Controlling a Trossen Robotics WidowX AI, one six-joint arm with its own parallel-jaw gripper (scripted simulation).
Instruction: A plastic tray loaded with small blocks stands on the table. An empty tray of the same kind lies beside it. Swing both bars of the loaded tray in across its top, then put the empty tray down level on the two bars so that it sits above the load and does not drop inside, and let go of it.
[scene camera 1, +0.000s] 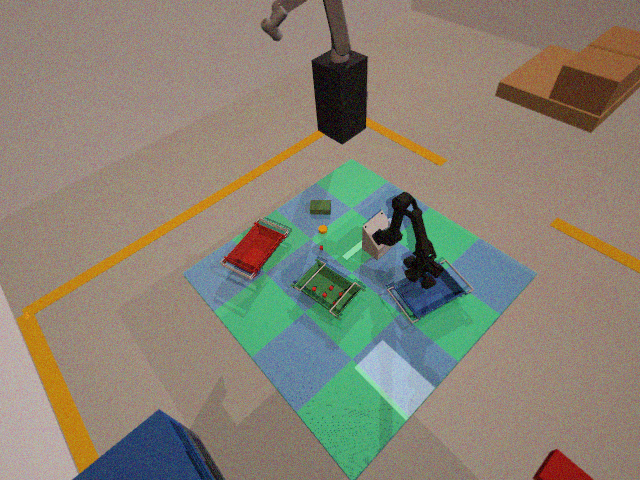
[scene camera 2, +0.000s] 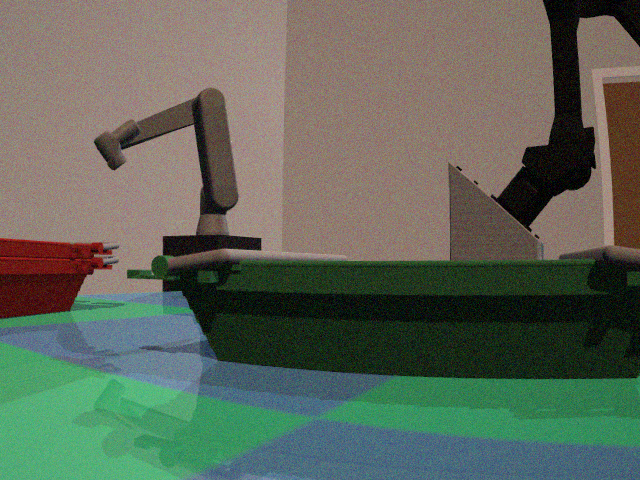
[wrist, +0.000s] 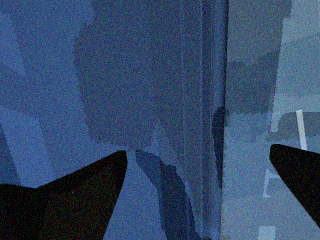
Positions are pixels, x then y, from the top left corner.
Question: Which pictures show the blue tray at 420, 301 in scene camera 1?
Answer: Scene camera 1 and the wrist view only.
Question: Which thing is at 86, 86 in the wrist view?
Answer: A blue tray.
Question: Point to the gripper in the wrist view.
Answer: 196, 154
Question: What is the gripper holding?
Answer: Nothing.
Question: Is the gripper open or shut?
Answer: Open.
